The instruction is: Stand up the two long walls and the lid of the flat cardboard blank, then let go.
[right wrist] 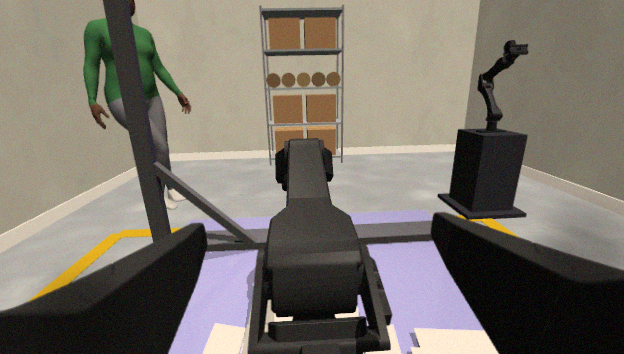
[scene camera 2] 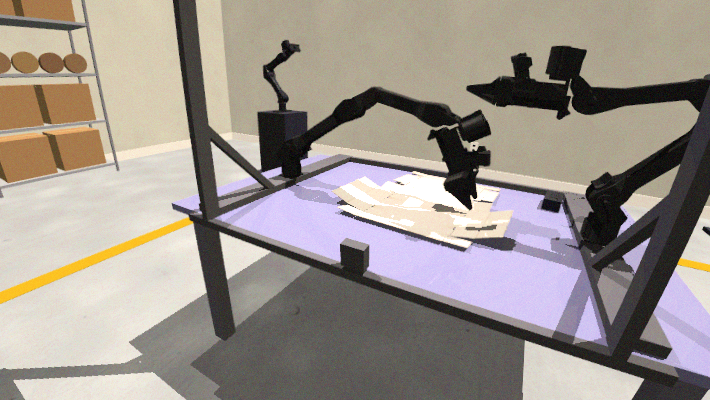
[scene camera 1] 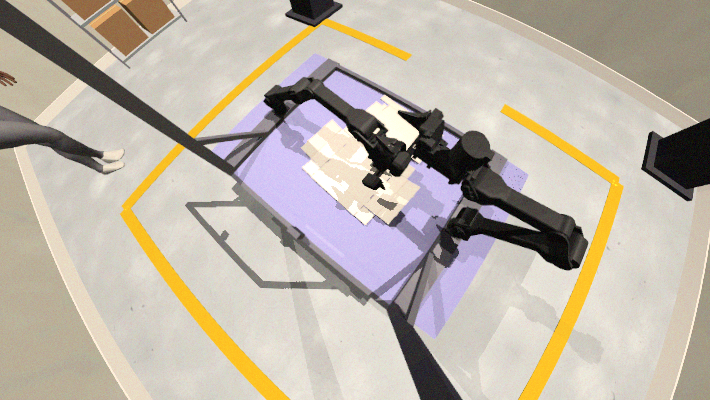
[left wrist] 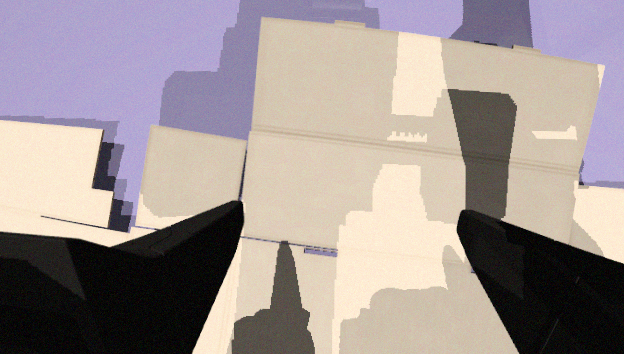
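Pixels of known places: left gripper, fingertip midpoint: (scene camera 2: 473, 203) (scene camera 1: 391, 180) (left wrist: 351, 216); right gripper, fingertip midpoint: (right wrist: 320, 228) (scene camera 2: 469, 88) (scene camera 1: 387, 123); left arm's base at its link origin: (scene camera 2: 291, 175) (scene camera 1: 281, 109); right arm's base at its link origin: (scene camera 2: 597, 239) (scene camera 1: 456, 228).
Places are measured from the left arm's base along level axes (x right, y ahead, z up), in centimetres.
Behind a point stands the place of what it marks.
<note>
The pale cardboard blank (scene camera 1: 327, 142) {x 0.6, y 29.8, z -0.7 cm} (scene camera 2: 370, 194) {x -0.2, y 31.4, z -1.0 cm} (left wrist: 310, 185) {x -1.9, y 63.5, z -1.1 cm} lies spread on the purple table (scene camera 1: 280, 200) {x 31.8, y 30.6, z -1.9 cm} (scene camera 2: 425, 280) {x 33.3, y 58.9, z -1.9 cm} (left wrist: 75, 60) {x -18.5, y 71.6, z -1.9 cm}. Its panels lie mostly flat; in scene camera 2 the panels at its left and right ends look slightly raised. My left gripper (scene camera 1: 379, 185) {x 0.0, y 61.8, z 2.6 cm} (scene camera 2: 469, 206) {x 0.0, y 61.8, z 2.6 cm} (left wrist: 351, 216) {x 0.0, y 61.8, z 2.6 cm} is open and empty, pointing down just above the blank's right part in scene camera 2. In the left wrist view a creased panel shows beyond its fingertips. My right gripper (scene camera 1: 403, 115) (scene camera 2: 470, 89) {x -0.1, y 56.4, z 31.8 cm} is open and empty, held level high above the blank. Contact of the left fingertips is unclear.
Dark frame rails (scene camera 2: 280, 246) (right wrist: 395, 231) {x -24.3, y 1.5, z 0.1 cm} edge the table, with upright posts at the corners. A small dark block (scene camera 2: 354, 257) {x 38.0, y 46.3, z 1.5 cm} sits on the near rail. My left arm (right wrist: 307, 240) {x 0.3, y 50.0, z 27.5 cm} reaches across below the right gripper. A person (right wrist: 127, 65) stands beyond the table.
</note>
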